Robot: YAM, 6 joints.
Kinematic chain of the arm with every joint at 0, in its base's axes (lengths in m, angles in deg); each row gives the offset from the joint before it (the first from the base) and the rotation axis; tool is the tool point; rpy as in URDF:
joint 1: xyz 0 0 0.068 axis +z
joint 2: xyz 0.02 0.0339 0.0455 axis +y
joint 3: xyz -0.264 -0.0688 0 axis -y
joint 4: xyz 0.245 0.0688 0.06 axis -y
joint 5: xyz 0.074 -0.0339 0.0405 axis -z
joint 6: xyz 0.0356 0 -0.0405 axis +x
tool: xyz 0 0 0 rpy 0 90 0
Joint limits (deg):
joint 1: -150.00..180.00
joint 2: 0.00..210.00
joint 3: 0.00..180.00
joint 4: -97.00..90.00
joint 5: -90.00..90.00
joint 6: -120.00..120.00
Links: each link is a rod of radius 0.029 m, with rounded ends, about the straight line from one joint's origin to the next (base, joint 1, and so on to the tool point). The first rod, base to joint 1, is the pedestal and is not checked.
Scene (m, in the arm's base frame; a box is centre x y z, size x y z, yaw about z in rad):
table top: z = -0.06
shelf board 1: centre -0 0.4 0.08 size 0.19 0.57 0.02 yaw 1.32
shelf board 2: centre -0 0.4 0.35 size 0.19 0.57 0.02 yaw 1.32
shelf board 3: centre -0 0.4 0.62 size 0.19 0.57 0.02 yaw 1.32
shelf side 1: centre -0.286 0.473 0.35 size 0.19 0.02 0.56 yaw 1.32
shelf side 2: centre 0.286 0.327 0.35 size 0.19 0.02 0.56 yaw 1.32
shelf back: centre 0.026 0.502 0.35 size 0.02 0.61 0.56 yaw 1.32
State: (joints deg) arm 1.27 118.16 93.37 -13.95 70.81 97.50
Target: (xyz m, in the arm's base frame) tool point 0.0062 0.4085 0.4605
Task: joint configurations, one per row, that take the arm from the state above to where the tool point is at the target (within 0.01 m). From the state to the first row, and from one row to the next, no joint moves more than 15 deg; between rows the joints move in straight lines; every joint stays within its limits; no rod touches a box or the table.
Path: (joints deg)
1: 15.19 105.22 93.95 -3.99 74.03 100.03
2: 29.10 92.28 94.53 5.97 77.26 102.56
3: 43.02 79.33 95.11 15.94 80.48 105.10
4: 52.89 79.46 90.74 5.79 66.34 91.83
5: 62.77 79.58 86.36 -4.36 52.19 78.57
6: 72.65 79.70 81.99 -14.50 38.05 65.31
7: 79.67 87.82 91.87 -12.38 47.56 76.04
8: 86.69 95.94 101.75 -10.25 57.08 86.77
9: 93.72 104.06 111.63 -8.13 66.59 97.50

